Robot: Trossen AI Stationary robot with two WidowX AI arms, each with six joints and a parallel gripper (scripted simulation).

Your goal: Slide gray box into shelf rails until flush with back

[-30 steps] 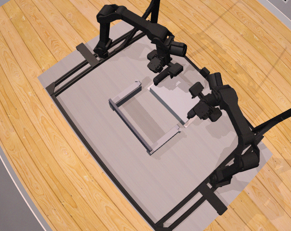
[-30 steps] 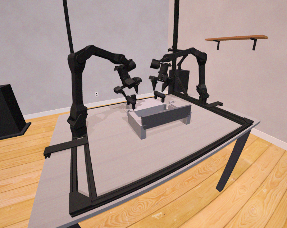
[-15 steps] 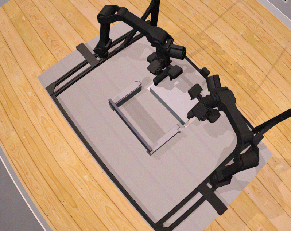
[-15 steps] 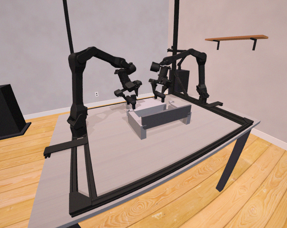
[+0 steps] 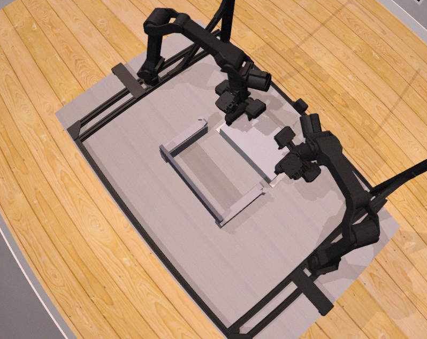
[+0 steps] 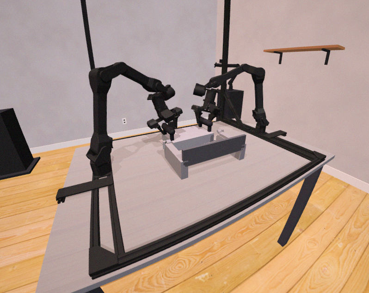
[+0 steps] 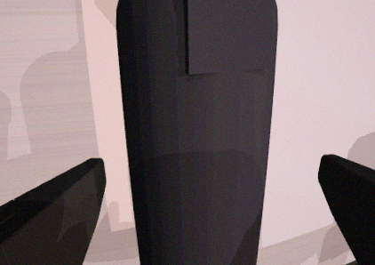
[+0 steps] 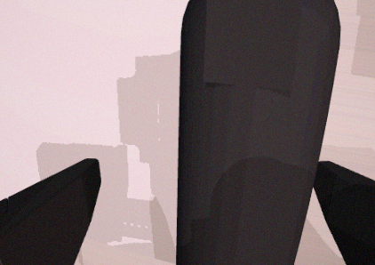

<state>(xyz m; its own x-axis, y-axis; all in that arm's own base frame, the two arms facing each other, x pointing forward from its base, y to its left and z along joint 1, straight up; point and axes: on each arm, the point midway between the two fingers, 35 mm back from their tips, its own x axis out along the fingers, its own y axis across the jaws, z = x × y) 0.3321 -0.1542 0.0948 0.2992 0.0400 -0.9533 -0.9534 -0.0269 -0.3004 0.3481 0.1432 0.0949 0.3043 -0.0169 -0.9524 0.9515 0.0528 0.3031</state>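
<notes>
Now: right hand 12 cm to the right of the gray box and 6 cm above it. Round my right hand: dark back wall of shelf: 30 cm ahead, 9 cm to the left, 3 cm below.
Right now the gray box is 12 cm to the right of my left hand, 6 cm below it and 1 cm ahead of it. Also, from my left hand: dark back wall of shelf (31 cm ahead, 14 cm to the right, 3 cm below).
</notes>
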